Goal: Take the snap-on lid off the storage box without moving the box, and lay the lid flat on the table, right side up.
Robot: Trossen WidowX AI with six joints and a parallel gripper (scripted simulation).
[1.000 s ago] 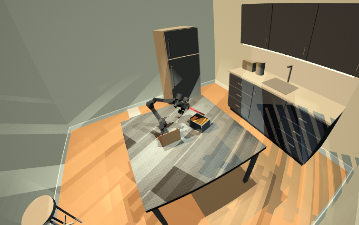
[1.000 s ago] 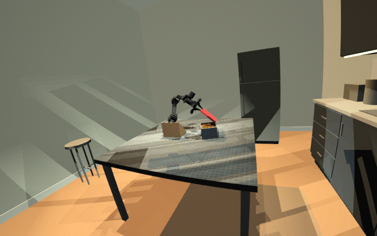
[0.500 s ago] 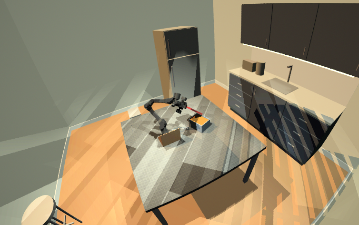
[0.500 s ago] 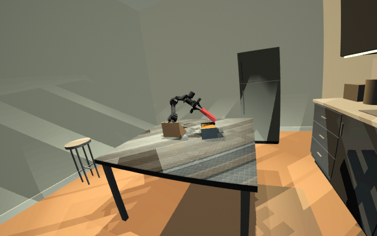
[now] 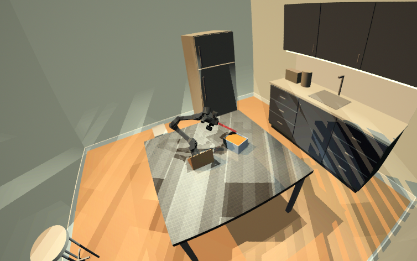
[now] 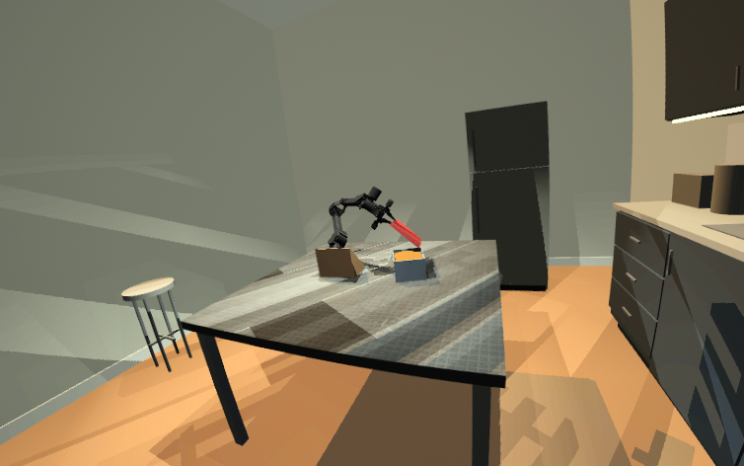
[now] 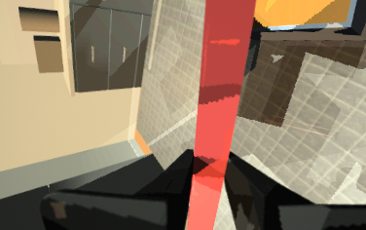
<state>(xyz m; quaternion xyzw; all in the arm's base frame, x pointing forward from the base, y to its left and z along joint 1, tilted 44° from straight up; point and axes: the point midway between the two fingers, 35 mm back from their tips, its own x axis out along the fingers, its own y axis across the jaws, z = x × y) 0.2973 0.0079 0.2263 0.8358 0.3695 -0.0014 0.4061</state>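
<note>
Right now my gripper tip is 60 mm short of the lid and 50 mm above it. From my gripper tip the other things lie so: storage box 100 mm ahead, 160 mm to the right, 180 mm below.
</note>
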